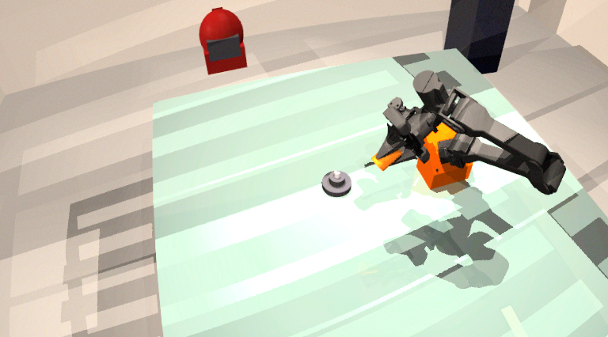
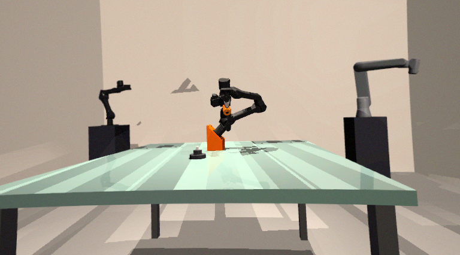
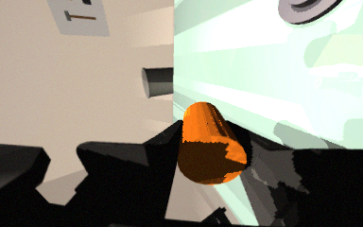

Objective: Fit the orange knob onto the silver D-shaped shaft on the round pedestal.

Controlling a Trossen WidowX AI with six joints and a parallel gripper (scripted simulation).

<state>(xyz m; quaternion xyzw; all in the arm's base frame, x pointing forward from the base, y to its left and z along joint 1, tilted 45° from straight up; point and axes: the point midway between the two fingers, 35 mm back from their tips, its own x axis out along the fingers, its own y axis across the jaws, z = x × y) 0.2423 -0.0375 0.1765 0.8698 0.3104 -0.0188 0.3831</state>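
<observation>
Right now the pedestal is 210 mm below my gripper tip, 150 mm to the right of it and 50 mm ahead of it. Round my gripper tip: orange knob (30 mm behind, 20 mm above, 10 mm to the right).
</observation>
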